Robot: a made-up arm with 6 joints. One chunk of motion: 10 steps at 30 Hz.
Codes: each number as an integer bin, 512 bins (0 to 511) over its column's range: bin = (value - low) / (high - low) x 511, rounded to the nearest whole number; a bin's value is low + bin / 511 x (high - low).
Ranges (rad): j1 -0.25..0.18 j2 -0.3..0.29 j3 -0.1..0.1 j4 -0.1..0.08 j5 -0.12..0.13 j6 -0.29..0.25
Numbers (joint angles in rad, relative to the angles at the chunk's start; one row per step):
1: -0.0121 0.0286 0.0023 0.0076 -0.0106 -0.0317
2: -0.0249 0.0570 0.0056 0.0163 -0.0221 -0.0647
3: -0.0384 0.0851 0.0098 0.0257 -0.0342 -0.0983
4: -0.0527 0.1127 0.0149 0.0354 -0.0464 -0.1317
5: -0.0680 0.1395 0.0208 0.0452 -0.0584 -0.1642
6: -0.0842 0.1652 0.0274 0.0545 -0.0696 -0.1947
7: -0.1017 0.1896 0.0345 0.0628 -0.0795 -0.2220
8: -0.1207 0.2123 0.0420 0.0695 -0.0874 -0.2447
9: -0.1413 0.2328 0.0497 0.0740 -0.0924 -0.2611
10: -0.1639 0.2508 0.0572 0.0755 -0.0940 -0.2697
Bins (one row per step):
1: 283 285 261 305 224 244
2: 268 309 270 330 200 213
3: 251 334 281 357 175 181
4: 234 357 294 384 150 150
5: 216 381 309 412 126 119
6: 197 403 326 439 103 90
7: 176 424 344 462 83 64
8: 154 444 363 481 67 43
9: 129 461 382 494 56 27
10: 102 477 402 498 53 19

